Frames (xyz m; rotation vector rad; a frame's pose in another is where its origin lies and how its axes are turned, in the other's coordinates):
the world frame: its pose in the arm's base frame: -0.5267 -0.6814 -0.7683 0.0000 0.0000 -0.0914
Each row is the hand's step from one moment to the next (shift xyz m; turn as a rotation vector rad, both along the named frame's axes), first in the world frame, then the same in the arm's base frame.
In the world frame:
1: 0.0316 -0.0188 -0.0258 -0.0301 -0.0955 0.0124
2: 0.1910 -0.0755 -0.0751 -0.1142 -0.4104 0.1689
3: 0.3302 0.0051 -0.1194 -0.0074 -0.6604 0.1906
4: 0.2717 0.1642 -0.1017 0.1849 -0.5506 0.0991
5: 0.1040 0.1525 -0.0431 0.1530 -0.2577 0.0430
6: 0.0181 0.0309 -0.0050 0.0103 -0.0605 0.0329
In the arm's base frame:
1: 0.0298 -0.0216 -0.0258 -0.0387 -0.0924 0.0124
2: 0.1833 -0.0926 -0.0751 -0.1512 -0.3983 0.1689
3: 0.3293 -0.0251 -0.1194 -0.0676 -0.6570 0.1906
4: 0.2856 0.1387 -0.1017 0.1339 -0.5652 0.0991
5: 0.1175 0.1424 -0.0431 0.1288 -0.2706 0.0430
6: 0.0208 0.0291 -0.0050 0.0047 -0.0612 0.0329

